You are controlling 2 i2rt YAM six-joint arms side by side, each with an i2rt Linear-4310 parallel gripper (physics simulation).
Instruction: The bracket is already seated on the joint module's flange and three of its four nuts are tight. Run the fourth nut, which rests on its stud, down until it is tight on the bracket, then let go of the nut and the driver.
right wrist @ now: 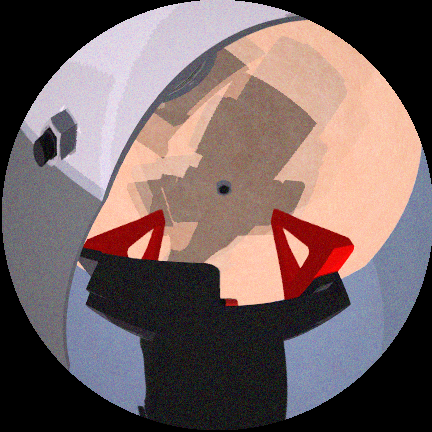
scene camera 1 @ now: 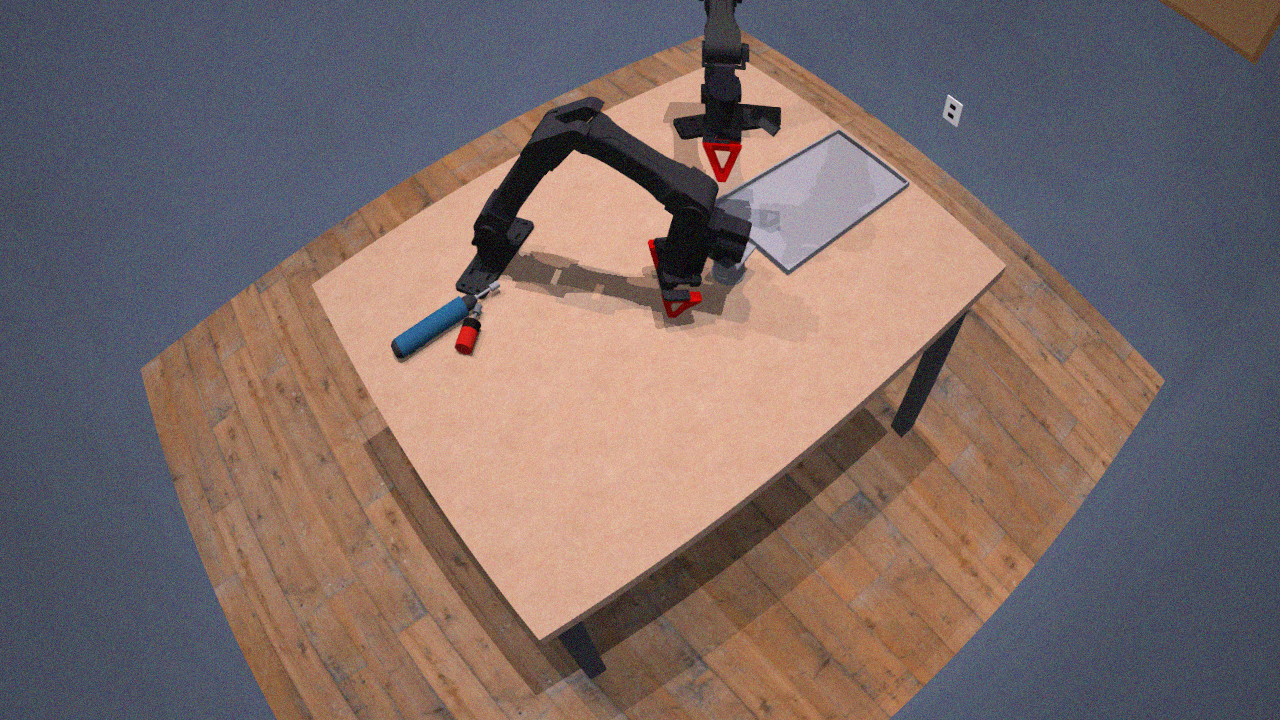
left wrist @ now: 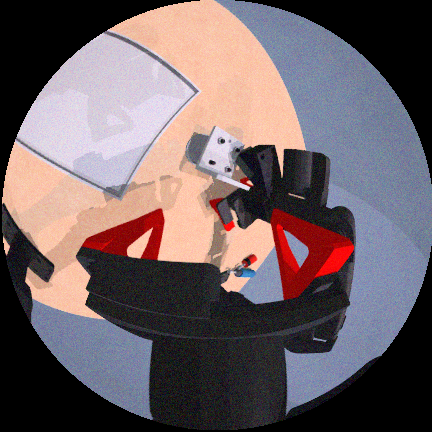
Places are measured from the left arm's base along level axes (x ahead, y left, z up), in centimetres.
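Where they show: left gripper, between the fingertips: [scene camera 1: 721,179] [left wrist: 217,214]; right gripper, between the fingertips: [right wrist: 217,215] [scene camera 1: 666,295] [left wrist: 226,191]; right arm's base, origin of its link: [scene camera 1: 495,256].
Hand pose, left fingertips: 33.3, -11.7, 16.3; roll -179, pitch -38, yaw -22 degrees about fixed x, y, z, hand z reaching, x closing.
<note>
Things, the pixels of their top centre, and the offset from my left fingertips, as dx, dy, dz. Level surfaces: height alone.
- grey joint module, centre of its top: [left wrist: 226,155] [scene camera 1: 730,246] +8.7, -1.3, -8.9
- lower-left stud, centre of its top: [left wrist: 213,162] +6.2, -1.1, -8.9
- loose hex nut, centre of its top: [right wrist: 223,189] +11.5, -10.8, -15.8
- blue-handled driver, centre of its top: [scene camera 1: 443,311] [left wrist: 245,275] +5.0, -53.8, -12.2
- red-handled tool, centre of its top: [scene camera 1: 469,321] [right wrist: 219,309] [left wrist: 248,264] +8.4, -49.2, -12.9
- table, height of its surface: dz -16.3
The pale bracket [left wrist: 207,158] [right wrist: 145,30] sits on the grey joint module [scene camera 1: 728,272] [left wrist: 196,148], partly hidden in scene camera 1. In the left wrist view three studs seem to carry nuts; the lower-left stud [left wrist: 212,162] looks bare. The right wrist view shows one nut on a stud [right wrist: 64,135] and a loose hex nut [right wrist: 223,188] on the table, beyond my fingertips. My right gripper [scene camera 1: 669,277] [left wrist: 226,191] [right wrist: 217,215] is open and empty beside the bracket. My left gripper [scene camera 1: 721,165] is open and empty, high above the table. The blue-handled driver [scene camera 1: 429,328] [left wrist: 245,273] lies at the picture's left.
A red-handled tool [scene camera 1: 466,336] [left wrist: 250,260] lies beside the blue driver, near the right arm's base [scene camera 1: 490,255]. A pale, dark-edged panel [scene camera 1: 863,170] [left wrist: 135,65] lies flat on the table [scene camera 1: 581,447], close to the joint module. The bracket's edge is close to the right gripper.
</note>
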